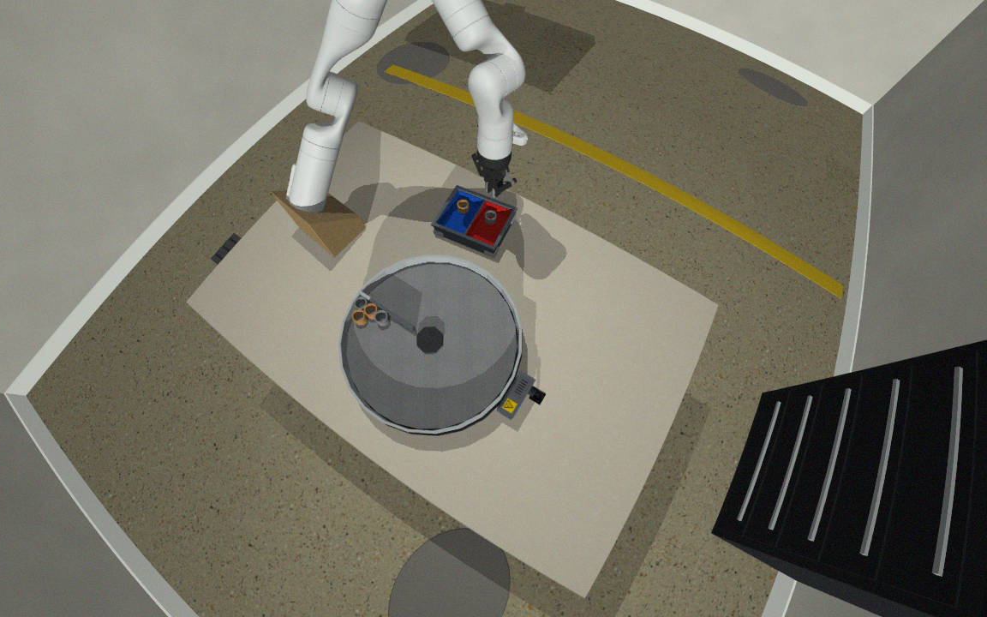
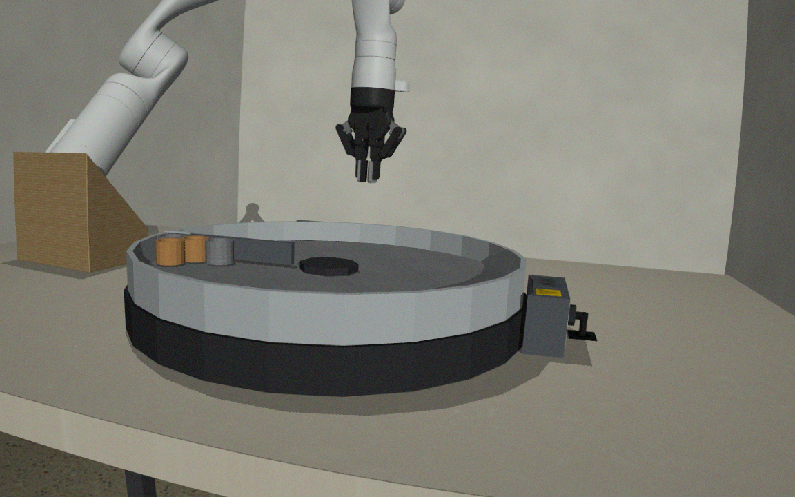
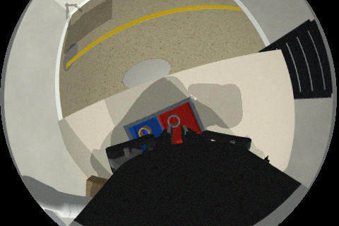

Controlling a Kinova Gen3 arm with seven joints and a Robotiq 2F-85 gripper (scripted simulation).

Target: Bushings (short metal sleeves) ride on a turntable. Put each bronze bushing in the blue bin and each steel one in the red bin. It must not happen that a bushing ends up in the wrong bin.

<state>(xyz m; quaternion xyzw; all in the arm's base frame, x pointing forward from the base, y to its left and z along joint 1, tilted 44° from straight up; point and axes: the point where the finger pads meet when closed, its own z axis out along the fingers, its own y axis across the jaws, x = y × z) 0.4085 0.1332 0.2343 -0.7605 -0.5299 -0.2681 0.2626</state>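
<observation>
My hand is 5 cm short of the grey turntable, 39 cm to the left of it and 9 cm above it.
</observation>
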